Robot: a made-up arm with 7 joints.
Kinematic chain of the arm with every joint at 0, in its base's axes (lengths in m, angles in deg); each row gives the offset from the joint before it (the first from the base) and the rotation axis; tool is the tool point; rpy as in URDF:
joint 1: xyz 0 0 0.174 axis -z
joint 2: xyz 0 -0.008 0.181 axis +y
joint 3: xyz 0 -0.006 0.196 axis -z
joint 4: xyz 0 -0.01 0.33 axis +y
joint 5: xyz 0 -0.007 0.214 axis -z
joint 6: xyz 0 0 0.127 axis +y
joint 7: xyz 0 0 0.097 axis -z
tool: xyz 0 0 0 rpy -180 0 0
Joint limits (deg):
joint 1: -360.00..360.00
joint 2: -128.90..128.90
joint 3: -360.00..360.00
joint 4: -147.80..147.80
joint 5: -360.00..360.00
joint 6: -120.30..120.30
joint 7: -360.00..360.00
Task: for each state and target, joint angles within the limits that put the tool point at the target. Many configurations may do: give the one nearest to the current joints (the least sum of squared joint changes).
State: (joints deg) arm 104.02 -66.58 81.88 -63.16 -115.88 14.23 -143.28
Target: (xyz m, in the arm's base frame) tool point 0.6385 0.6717 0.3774
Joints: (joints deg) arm 121.03 -85.25 78.19 -29.78 -115.28 6.17 -143.28
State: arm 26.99 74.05 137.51 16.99 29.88 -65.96 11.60
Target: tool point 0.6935 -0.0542 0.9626
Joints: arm 0.90 49.05 138.45 14.17 25.74 -59.66 11.60
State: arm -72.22 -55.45 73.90 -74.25 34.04 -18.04 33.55
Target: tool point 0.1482 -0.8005 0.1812
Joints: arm -119.17 -83.75 48.00 -57.47 33.36 -10.92 33.55
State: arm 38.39 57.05 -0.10 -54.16 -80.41 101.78 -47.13
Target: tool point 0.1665 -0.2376 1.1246
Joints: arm 55.29 37.58 -15.01 -44.93 -76.04 87.56 -47.13
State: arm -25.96 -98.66 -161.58 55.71 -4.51 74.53 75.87
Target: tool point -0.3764 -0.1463 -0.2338
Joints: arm -30.64 -115.52 -168.58 62.47 -6.05 74.45 75.87
